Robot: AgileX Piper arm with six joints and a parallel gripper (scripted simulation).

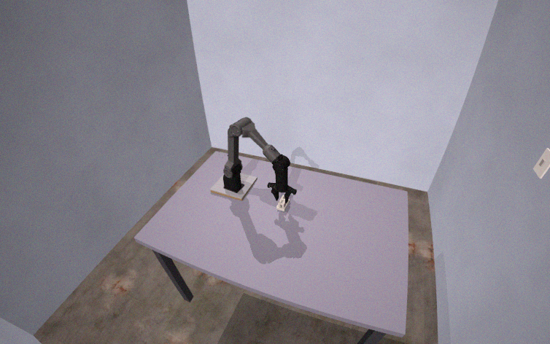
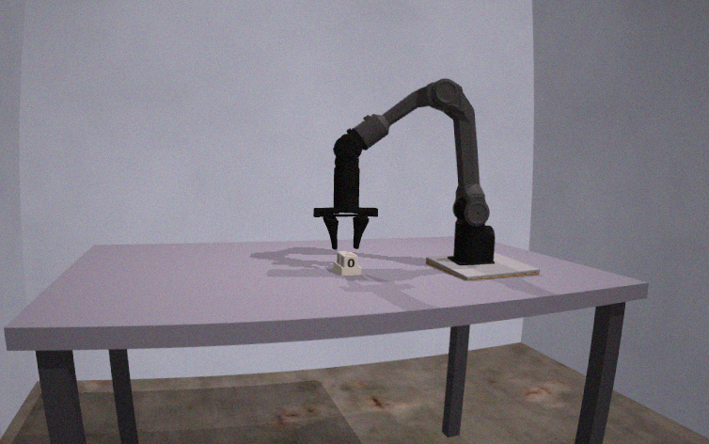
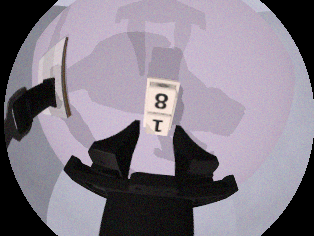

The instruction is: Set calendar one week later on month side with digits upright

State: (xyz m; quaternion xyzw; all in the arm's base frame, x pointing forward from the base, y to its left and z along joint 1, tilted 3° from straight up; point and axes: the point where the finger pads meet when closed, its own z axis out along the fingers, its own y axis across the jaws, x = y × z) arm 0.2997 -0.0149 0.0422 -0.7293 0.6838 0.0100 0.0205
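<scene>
Right now my hand is 50 mm above the tray and 20 mm to the right of it. Round my hand: cream cube: 30 mm to the left, 30 mm below.
</scene>
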